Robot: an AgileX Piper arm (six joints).
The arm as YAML. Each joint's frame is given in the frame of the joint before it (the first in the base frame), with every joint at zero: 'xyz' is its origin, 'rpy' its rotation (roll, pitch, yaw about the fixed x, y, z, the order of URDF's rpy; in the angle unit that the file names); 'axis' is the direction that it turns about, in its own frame. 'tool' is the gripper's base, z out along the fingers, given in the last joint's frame.
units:
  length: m
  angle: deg
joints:
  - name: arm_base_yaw
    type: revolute
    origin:
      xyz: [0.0, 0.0, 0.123]
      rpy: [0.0, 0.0, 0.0]
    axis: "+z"
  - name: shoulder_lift
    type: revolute
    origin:
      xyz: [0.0, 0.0, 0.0]
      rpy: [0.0, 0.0, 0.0]
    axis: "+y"
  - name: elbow
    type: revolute
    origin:
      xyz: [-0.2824, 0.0, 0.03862]
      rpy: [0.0, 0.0, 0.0]
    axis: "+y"
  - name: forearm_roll
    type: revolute
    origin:
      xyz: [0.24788, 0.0, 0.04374]
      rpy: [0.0, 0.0, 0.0]
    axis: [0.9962, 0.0, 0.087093]
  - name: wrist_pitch
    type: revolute
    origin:
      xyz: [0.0, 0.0, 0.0]
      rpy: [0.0, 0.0, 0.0]
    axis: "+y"
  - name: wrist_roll
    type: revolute
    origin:
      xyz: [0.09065, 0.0, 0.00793]
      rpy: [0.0, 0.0, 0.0]
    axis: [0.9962, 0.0, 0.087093]
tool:
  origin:
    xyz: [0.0, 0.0, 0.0]
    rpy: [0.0, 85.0, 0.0]
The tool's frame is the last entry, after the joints.
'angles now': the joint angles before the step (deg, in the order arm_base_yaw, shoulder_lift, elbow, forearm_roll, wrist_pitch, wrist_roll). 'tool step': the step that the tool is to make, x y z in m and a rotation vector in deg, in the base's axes. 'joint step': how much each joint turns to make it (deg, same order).
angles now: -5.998 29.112 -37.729 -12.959 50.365 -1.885
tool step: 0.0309 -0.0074 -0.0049 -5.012 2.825 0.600
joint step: 0.048 7.662 0.006 -5.161 -5.563 0.070
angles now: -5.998 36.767 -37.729 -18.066 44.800 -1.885
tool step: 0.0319 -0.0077 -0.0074 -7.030 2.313 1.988
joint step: -0.001 7.799 0.000 -7.417 -6.608 0.332
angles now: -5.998 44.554 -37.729 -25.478 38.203 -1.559
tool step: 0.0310 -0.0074 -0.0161 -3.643 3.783 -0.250
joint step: -0.011 8.581 -0.065 -8.239 -4.137 5.275
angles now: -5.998 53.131 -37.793 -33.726 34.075 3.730
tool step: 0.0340 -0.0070 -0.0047 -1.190 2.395 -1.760
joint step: -0.003 8.989 -4.053 -5.869 -0.936 5.834
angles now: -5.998 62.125 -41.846 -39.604 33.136 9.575
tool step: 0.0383 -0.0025 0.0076 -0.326 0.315 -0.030
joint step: 0.579 8.230 -7.408 -1.510 0.030 1.591
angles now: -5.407 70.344 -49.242 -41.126 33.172 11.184
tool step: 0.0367 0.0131 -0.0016 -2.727 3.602 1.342
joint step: 4.587 8.065 -6.837 -3.795 4.317 2.366
